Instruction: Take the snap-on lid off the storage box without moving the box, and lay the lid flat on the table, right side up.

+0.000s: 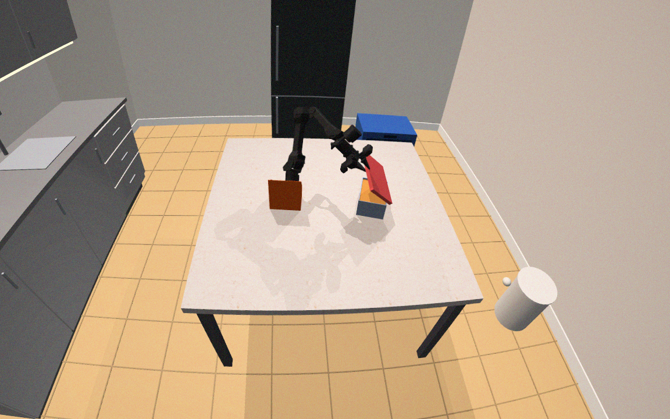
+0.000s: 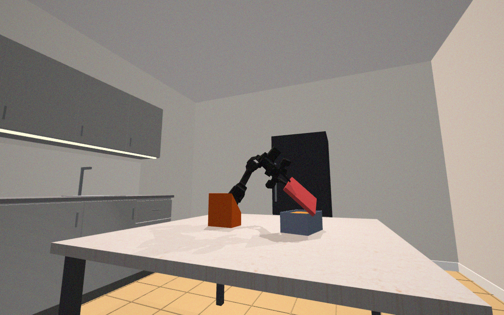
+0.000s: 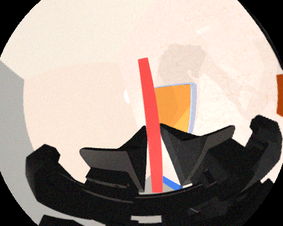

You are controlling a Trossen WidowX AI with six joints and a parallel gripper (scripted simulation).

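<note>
The red lid lies 6 cm ahead of my gripper tip, 5 cm below it and 2 cm to the left of it. The rest, counted from my gripper tip: grey-blue storage box: 19 cm below, 6 cm ahead, 2 cm to the left.
</note>
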